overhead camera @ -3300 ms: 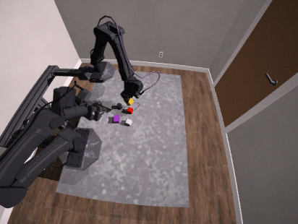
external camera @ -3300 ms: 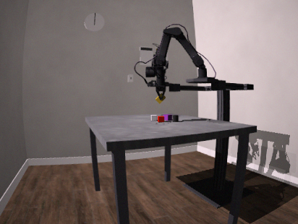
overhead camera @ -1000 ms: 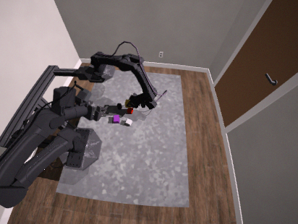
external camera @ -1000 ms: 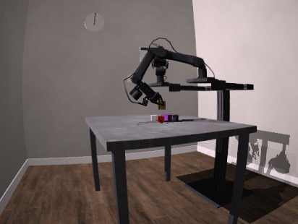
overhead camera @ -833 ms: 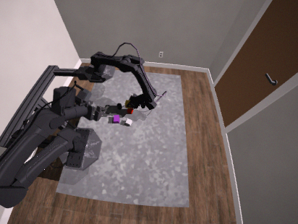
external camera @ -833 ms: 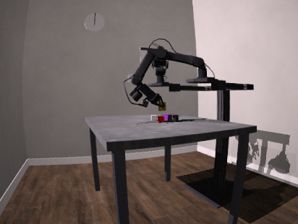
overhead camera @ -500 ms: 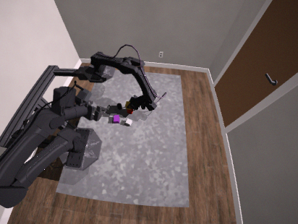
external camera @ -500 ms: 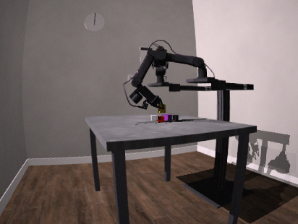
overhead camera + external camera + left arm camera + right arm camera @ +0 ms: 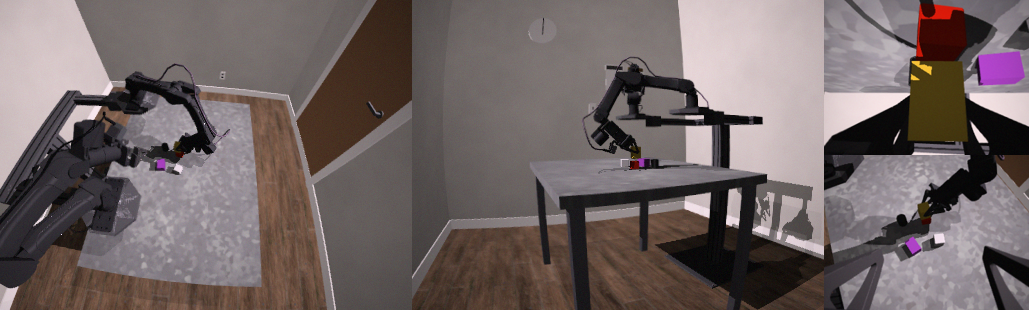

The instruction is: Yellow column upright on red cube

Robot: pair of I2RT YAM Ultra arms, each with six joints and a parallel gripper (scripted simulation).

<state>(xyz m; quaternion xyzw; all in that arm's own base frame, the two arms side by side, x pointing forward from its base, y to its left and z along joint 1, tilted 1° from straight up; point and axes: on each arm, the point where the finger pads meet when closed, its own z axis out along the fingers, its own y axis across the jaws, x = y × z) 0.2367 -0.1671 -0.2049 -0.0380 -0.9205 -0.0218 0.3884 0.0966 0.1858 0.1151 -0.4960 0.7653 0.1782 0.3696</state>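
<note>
The red cube is 1 cm ahead of my left hand and 7 cm below it. The rest, counted from my left hand: white cube 12 cm to the right, 7 cm below; dark cylinder 9 cm behind, 4 cm to the left, 6 cm below; yellow column right at my left hand.
</note>
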